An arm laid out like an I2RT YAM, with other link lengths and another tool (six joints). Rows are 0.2 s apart.
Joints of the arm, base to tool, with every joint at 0 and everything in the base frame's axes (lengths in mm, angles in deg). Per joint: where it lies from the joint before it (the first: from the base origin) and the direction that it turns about. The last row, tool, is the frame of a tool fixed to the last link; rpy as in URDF.
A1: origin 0.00 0.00 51.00 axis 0 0 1
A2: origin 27.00 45.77 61.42 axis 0 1 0
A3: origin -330.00 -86.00 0.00 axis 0 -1 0
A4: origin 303.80 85.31 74.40 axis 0 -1 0
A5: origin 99.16 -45.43 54.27 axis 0 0 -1
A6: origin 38.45 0.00 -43.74 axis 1 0 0
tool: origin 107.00 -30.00 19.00 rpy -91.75 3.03 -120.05
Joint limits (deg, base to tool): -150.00..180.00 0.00..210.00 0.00..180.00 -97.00..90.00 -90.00..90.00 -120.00..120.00
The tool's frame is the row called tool.
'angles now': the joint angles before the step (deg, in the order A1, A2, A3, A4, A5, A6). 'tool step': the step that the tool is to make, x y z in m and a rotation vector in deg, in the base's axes. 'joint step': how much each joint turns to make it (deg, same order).
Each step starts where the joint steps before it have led.
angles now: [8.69, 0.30, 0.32, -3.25, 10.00, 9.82]
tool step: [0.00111, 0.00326, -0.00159, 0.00, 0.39, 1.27]
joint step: [-0.01, 0.21, -0.01, -0.17, -1.28, -0.02]
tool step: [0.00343, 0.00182, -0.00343, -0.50, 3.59, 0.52]
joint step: [0.01, 3.74, 1.91, -1.79, -0.51, 0.00]
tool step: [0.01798, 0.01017, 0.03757, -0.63, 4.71, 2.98]
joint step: [0.00, 13.49, 10.03, -1.25, -2.95, -0.41]
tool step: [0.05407, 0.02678, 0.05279, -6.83, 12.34, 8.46]
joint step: [0.00, 22.62, 21.01, -11.39, -6.47, -7.30]
